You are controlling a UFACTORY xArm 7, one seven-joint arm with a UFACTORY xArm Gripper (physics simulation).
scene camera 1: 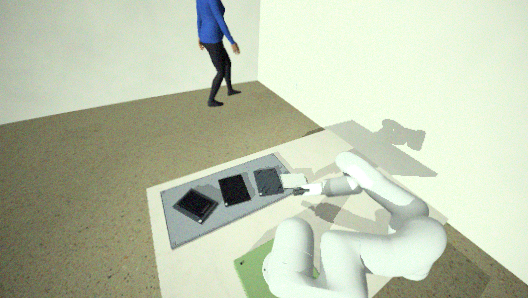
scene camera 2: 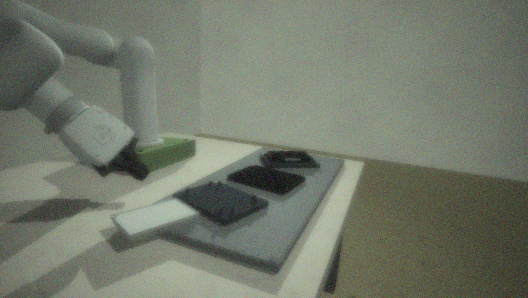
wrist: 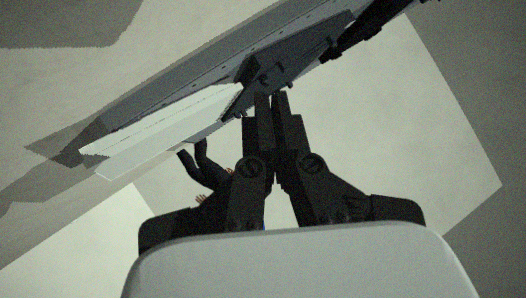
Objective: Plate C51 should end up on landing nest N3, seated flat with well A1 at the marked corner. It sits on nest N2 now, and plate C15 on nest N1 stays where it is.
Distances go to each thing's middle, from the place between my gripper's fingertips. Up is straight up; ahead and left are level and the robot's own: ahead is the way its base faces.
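Labels:
Black nest (scene camera 2: pixel 276 181): my gripper is 22 cm to the right of it, 19 cm short of it and 4 cm above it.

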